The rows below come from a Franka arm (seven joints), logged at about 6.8 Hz.
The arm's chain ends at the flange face. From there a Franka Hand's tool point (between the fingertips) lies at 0.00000 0.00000 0.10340 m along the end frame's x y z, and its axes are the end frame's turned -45 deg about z.
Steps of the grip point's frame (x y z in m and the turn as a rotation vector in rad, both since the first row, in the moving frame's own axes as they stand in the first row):
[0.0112, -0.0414, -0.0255, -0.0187, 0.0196, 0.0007]
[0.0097, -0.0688, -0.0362, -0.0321, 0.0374, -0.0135]
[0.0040, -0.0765, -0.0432, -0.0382, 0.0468, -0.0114]
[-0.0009, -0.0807, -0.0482, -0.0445, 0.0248, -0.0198]
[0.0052, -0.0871, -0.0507, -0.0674, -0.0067, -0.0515]
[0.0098, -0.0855, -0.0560, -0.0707, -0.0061, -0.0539]
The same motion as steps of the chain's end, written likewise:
[-0.0242, -0.0371, -0.0255, 0.0006, 0.0271, 0.0007]
[-0.0469, -0.0551, -0.0361, 0.0037, 0.0491, -0.0135]
[-0.0575, -0.0563, -0.0430, 0.0061, 0.0601, -0.0114]
[-0.0628, -0.0578, -0.0481, -0.0139, 0.0490, -0.0198]
[-0.0625, -0.0706, -0.0505, -0.0524, 0.0429, -0.0515]
[-0.0584, -0.0729, -0.0557, -0.0543, 0.0457, -0.0539]

